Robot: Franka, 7 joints.
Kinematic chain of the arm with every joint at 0, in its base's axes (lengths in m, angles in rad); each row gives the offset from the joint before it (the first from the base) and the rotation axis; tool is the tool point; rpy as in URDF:
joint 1: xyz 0 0 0.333 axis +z
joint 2: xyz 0 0 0 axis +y
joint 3: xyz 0 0 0.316 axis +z
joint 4: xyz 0.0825 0 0 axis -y
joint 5: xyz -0.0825 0 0.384 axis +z
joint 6: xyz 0 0 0 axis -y
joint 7: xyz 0.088 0 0 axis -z
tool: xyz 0 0 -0.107 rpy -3.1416 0 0
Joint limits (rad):
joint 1: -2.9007..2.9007
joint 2: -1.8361..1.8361
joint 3: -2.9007..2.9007
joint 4: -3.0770..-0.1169
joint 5: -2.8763..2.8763
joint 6: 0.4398..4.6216
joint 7: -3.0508..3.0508
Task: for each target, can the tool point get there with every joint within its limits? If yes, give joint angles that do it. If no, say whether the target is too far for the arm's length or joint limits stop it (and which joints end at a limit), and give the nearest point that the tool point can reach.
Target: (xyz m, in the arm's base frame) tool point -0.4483 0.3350 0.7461
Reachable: yes | joints 1.6991 0.6736 1.4108 -1.4650 -0.1343 4.3008 -2.4789
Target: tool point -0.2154 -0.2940 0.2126
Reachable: yes | joints -1.4579 0.3902 -1.0273 -2.5175 -1.9194 3.6996 2.5231
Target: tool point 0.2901 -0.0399 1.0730
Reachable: yes | joints -0.7521 0.2607 0.7125 -0.4813 2.2310 1.2623 1.1051
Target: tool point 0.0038 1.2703 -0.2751
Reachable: no: too far | nearest point 0.0023 0.7738 -0.0374 | short by 0.550 m
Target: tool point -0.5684 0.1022 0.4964
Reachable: yes | joints 2.1263 0.1798 0.8033 -2.1939 -0.3554 3.6710 0.2680
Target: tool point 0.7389 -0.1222 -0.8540
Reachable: no: too far | nearest point 0.4964 -0.0821 -0.3132 | short by 0.594 m
